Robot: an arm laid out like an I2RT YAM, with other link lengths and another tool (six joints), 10 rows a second.
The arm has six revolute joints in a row. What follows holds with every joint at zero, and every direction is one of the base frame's.
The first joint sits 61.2 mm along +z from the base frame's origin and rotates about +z.
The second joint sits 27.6 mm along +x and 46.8 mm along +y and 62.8 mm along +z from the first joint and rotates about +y.
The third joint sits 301 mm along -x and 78.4 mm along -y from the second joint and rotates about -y.
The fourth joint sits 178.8 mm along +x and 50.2 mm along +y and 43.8 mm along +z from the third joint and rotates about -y.
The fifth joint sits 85.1 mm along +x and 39 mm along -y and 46.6 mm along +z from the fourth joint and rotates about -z.
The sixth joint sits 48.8 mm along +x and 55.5 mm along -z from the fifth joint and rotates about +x.
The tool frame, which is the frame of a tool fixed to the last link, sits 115 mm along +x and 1 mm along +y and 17 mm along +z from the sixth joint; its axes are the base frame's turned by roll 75.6, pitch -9.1 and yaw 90 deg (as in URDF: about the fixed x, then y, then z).
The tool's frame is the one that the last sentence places.
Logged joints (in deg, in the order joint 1, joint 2, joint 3, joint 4, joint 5, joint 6), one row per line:
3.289, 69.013, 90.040, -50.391, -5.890, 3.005
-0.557, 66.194, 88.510, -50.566, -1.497, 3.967
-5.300, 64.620, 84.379, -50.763, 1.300, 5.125
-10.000, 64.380, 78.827, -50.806, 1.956, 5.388
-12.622, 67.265, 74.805, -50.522, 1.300, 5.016
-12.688, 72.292, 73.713, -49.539, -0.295, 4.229
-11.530, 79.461, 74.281, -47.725, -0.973, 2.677
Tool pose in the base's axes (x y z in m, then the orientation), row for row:
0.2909, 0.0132, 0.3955, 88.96, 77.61, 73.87
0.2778, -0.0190, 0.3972, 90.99, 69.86, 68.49
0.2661, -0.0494, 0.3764, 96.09, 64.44, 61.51
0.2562, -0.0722, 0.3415, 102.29, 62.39, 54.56
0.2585, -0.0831, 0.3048, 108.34, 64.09, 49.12
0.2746, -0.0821, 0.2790, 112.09, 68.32, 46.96
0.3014, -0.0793, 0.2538, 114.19, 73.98, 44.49
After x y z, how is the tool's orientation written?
As a rotation vector, in degrees.
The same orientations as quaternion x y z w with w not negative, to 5 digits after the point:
0.59885, 0.52245, 0.49727, 0.34806
0.62598, 0.48061, 0.47118, 0.39390
0.66739, 0.44757, 0.42722, 0.41444
0.70883, 0.43234, 0.37808, 0.40950
0.74109, 0.43840, 0.33600, 0.38170
0.75410, 0.45963, 0.31593, 0.34680
0.75681, 0.49031, 0.29486, 0.31607

